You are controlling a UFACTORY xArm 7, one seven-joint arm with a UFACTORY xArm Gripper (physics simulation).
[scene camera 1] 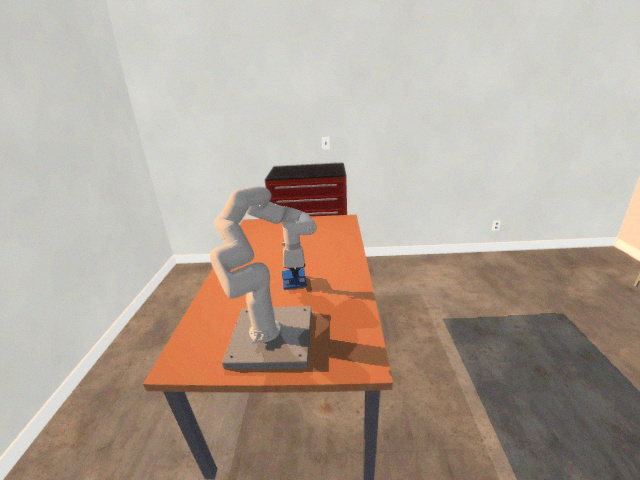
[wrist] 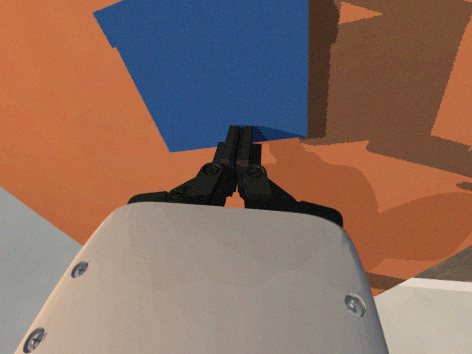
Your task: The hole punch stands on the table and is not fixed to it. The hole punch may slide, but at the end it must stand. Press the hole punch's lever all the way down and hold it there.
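Seen in the pictures: gripper, fingertip midpoint: point(scene camera 1: 295, 277) point(wrist: 241, 142); arm's base, origin of the base link: point(scene camera 1: 265, 331).
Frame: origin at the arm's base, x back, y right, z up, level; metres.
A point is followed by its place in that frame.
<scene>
The blue hole punch point(scene camera 1: 294, 283) @(z -0.024, x -0.381, y 0.042 m) point(wrist: 215, 70) @(z 0.023, x -0.408, y 0.037 m) stands upright on the orange table point(scene camera 1: 330, 242) @(z -0.036, x -0.872, y 0.178 m) point(wrist: 55, 125) @(z -0.036, x -0.311, y -0.188 m). In the wrist view its broad flat blue lever top fills the upper middle, and part of it runs out of the frame. My gripper point(scene camera 1: 295, 274) @(z 0.026, x -0.361, y 0.057 m) point(wrist: 241, 142) @(z 0.026, x -0.361, y 0.057 m) is shut and empty, pointing down. Its fingertips are at the near edge of the lever's top and look to be touching it. The lever looks low over the base, but whether it is all the way down cannot be told at this size.
The arm's grey base plate point(scene camera 1: 273, 356) @(z -0.001, x 0.129, y 0.069 m) is bolted on the near part of the table. A red drawer cabinet point(scene camera 1: 310, 190) with a black top stands behind the table's far edge. A dark mat point(scene camera 1: 537, 372) lies on the floor to the right.
</scene>
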